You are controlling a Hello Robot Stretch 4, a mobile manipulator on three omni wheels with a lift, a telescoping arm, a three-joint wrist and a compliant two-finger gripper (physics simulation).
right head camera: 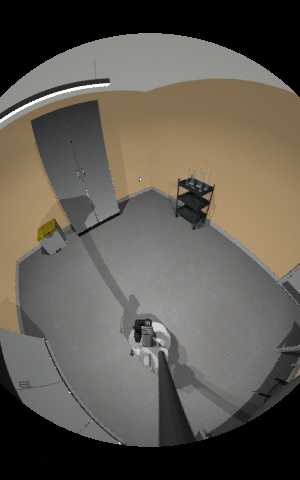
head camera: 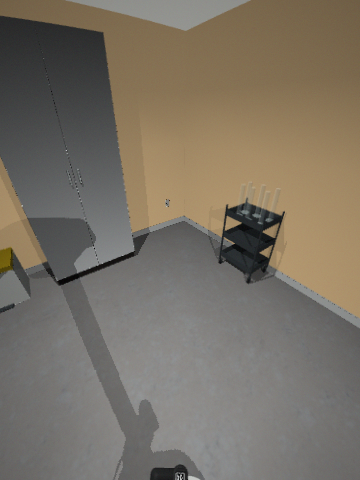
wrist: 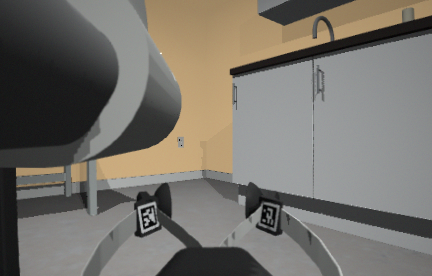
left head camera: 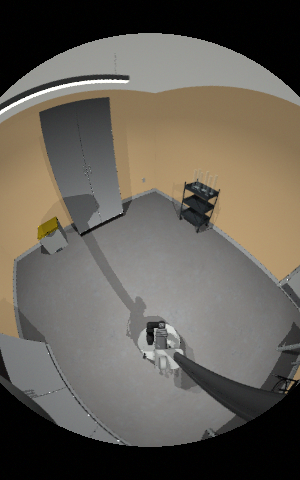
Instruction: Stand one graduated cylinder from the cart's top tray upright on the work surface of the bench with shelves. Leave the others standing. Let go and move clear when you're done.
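Frame: origin at the robot's base, x ahead, y left, z up, level; metres.
Seen in the pictures: hand, its tool point: (right head camera: 137, 354) (wrist: 208, 204) (left head camera: 149, 357).
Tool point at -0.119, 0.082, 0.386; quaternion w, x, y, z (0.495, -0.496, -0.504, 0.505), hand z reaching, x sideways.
A point is followed by its place in that frame, as x, y, z.
A black three-tier cart (head camera: 245, 233) @(2.037, -0.718, 0.370) (left head camera: 198, 205) @(1.874, -0.715, 0.371) (right head camera: 194, 201) @(1.892, -0.733, 0.370) stands by the right wall near the far corner. Several clear graduated cylinders (head camera: 261, 200) @(1.932, -0.771, 0.819) (left head camera: 208, 183) @(1.745, -0.729, 0.848) (right head camera: 201, 179) @(1.744, -0.727, 0.842) stand upright on its top tray. My gripper (wrist: 209, 201) @(-0.119, 0.082, 0.386) is open in the wrist view, its two finger pads well apart with floor and wall showing between them. It is far from the cart. The bench with shelves cannot be made out for certain; grey legs and a rail (wrist: 92, 187) @(-1.482, -0.605, 0.139) of some furniture show at the left of the wrist view.
A tall grey cabinet (head camera: 82, 150) @(1.857, 0.882, 1.293) (left head camera: 90, 165) @(1.826, 0.922, 1.110) (right head camera: 82, 165) @(1.823, 0.928, 1.150) stands left of the corner. A white bin with a yellow lid (left head camera: 48, 228) @(1.296, 1.740, 0.423) (right head camera: 47, 229) @(1.310, 1.743, 0.423) is beside it. A sink counter with grey doors (wrist: 272, 120) @(-1.448, 0.440, 0.528) stands right in the wrist view. Grey cabinets (left head camera: 37, 375) @(-0.616, 1.089, 0.471) (right head camera: 40, 372) @(-0.655, 1.059, 0.407) are at lower left.
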